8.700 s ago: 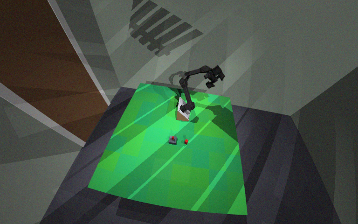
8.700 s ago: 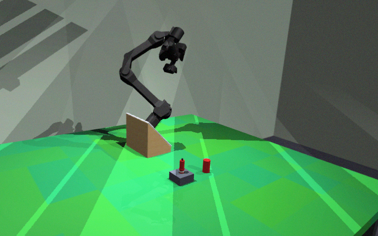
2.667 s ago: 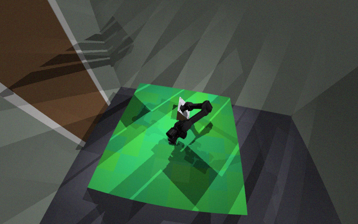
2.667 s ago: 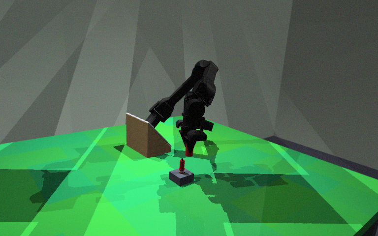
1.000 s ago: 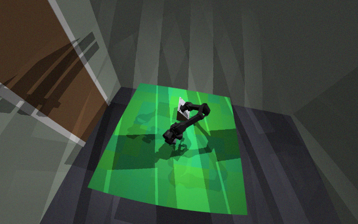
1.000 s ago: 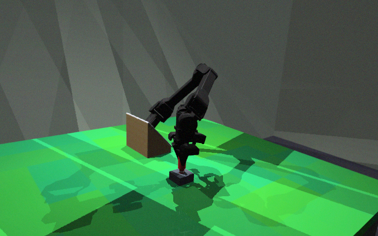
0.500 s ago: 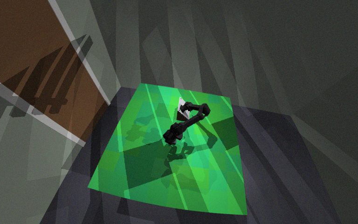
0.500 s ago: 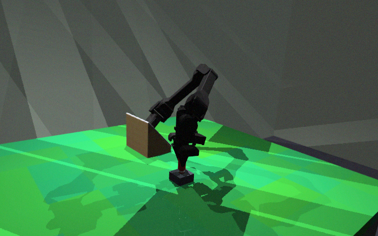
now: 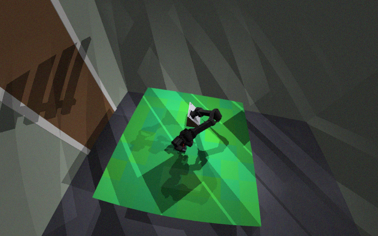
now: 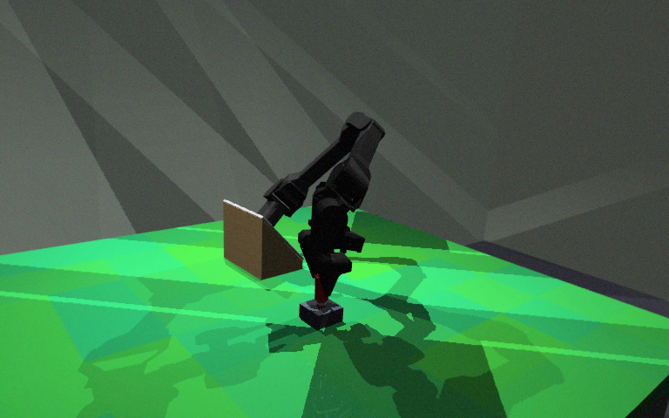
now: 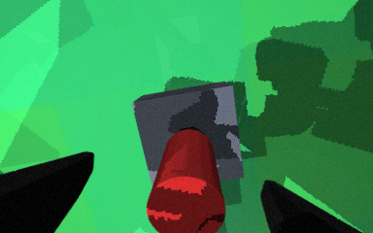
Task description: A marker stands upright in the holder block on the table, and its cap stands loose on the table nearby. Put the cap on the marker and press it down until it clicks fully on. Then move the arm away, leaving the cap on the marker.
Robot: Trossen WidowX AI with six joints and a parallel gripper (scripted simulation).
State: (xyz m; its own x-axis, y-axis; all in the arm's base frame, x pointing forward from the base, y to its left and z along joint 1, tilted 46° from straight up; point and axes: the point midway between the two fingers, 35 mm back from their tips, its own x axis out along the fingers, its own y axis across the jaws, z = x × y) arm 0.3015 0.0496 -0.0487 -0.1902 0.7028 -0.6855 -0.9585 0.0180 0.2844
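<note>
Now: gripper tip right at the red cap.
</note>
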